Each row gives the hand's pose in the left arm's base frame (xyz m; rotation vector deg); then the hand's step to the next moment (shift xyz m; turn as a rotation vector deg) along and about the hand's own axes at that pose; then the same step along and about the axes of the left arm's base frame.
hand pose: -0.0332 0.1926 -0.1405 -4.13 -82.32 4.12
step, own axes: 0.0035 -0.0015 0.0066 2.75 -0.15 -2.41
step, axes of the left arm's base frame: -0.0061 -0.0011 0.0045 2.75 0.09 2.41
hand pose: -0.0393 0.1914 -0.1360 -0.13 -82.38 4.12
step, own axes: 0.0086 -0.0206 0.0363 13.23 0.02 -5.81
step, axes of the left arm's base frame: -0.0338 -0.0216 0.0143 7.48 0.94 12.33
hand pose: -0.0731 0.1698 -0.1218 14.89 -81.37 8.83
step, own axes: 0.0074 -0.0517 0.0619 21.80 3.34 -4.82
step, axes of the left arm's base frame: -0.0446 -0.0668 0.0108 6.93 3.44 21.21
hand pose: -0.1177 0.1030 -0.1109 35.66 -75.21 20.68
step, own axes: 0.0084 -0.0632 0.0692 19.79 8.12 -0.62
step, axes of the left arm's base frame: -0.0156 -0.0927 0.0031 0.42 4.84 20.84
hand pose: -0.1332 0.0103 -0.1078 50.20 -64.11 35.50
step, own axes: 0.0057 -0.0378 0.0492 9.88 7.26 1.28
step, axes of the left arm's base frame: 0.0075 -0.0618 0.0034 -3.15 2.77 11.59
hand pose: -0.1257 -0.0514 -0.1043 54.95 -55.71 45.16
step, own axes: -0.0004 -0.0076 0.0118 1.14 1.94 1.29
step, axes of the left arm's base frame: 0.0029 -0.0137 0.0003 -1.69 -0.31 1.95
